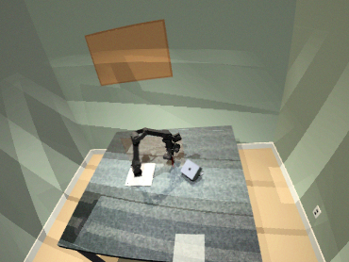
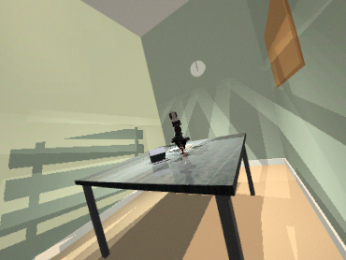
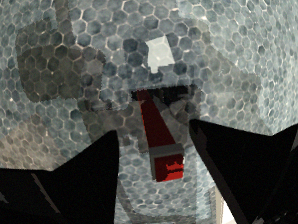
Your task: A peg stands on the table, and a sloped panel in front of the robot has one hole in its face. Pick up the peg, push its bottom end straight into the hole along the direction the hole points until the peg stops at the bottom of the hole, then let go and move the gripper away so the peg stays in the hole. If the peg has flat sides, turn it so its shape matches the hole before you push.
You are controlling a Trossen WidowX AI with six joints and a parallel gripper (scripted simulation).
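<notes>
Right now the panel is 180 mm to the right of my gripper tip, 140 mm ahead of it and 20 mm above it. Round my gripper tip: red peg 20 mm above.
</notes>
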